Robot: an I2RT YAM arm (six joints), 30 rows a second.
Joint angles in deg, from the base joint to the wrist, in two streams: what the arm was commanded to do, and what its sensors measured. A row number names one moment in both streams.
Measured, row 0: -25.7, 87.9, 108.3, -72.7, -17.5, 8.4
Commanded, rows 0 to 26: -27.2, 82.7, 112.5, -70.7, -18.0, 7.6; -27.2, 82.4, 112.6, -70.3, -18.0, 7.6; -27.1, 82.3, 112.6, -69.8, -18.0, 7.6; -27.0, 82.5, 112.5, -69.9, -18.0, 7.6; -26.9, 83.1, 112.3, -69.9, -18.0, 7.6; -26.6, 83.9, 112.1, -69.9, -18.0, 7.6; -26.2, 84.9, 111.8, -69.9, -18.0, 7.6; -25.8, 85.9, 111.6, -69.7, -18.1, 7.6; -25.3, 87.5, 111.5, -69.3, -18.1, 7.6; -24.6, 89.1, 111.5, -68.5, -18.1, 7.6; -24.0, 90.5, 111.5, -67.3, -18.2, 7.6; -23.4, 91.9, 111.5, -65.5, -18.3, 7.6; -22.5, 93.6, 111.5, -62.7, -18.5, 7.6; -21.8, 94.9, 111.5, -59.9, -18.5, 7.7; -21.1, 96.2, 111.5, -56.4, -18.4, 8.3; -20.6, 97.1, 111.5, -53.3, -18.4, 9.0; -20.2, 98.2, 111.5, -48.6, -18.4, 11.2; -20.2, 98.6, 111.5, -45.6, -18.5, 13.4; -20.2, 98.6, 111.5, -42.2, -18.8, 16.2; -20.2, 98.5, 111.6, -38.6, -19.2, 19.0; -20.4, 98.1, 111.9, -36.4, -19.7, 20.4; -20.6, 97.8, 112.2, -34.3, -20.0, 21.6; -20.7, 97.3, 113.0, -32.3, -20.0, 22.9; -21.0, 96.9, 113.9, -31.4, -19.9, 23.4; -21.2, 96.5, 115.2, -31.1, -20.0, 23.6; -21.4, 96.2, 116.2, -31.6, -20.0, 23.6; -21.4, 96.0, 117.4, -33.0, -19.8, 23.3
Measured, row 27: -20.9, 99.3, 113.3, -32.4, -19.6, 20.0
